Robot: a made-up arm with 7 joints.
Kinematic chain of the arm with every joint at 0, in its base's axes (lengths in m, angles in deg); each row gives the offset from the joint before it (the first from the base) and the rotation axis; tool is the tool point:
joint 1: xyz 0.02 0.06 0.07 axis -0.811 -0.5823 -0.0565
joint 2: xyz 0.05 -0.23 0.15 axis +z
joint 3: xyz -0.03 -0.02 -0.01 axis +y
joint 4: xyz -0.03 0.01 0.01 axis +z
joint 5: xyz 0 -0.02 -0.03 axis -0.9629 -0.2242 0.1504
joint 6: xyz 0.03 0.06 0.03 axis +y
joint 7: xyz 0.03 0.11 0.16 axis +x
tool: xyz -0.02 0 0.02
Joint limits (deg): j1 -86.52..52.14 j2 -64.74..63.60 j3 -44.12..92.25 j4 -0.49..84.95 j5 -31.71..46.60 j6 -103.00..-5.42 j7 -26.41..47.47
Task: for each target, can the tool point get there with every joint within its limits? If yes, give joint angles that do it. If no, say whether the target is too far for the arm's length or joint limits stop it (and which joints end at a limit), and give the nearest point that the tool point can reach.
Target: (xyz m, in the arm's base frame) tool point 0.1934 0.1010 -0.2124
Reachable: no: joint limits stop it (at a limit: joint 1, joint 3, joint 4, joint 5, joint 6, joint 7) | nearest point 0.1884 0.0479 -0.1998 | short by 0.055 m
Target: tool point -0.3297 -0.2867 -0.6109
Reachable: no: too far | nearest point -0.1452 -0.2073 -0.3583 | short by 0.323 m
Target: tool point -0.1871 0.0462 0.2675
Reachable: yes | joints 16.23 -11.18 20.92 29.91 40.63 -38.36 -13.25
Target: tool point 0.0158 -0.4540 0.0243
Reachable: yes | joints -56.63 32.60 30.66 72.18 27.55 -40.36 -16.11
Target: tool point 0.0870 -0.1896 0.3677
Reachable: yes | joints -18.34 25.97 20.23 6.34 -14.14 -25.57 20.95
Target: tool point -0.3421 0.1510 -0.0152
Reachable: no: joint limits stop it (at a limit: joint 1, joint 4, joint 5, joint 6, joint 7) | nearest point -0.2431 0.0950 0.0995 | short by 0.161 m
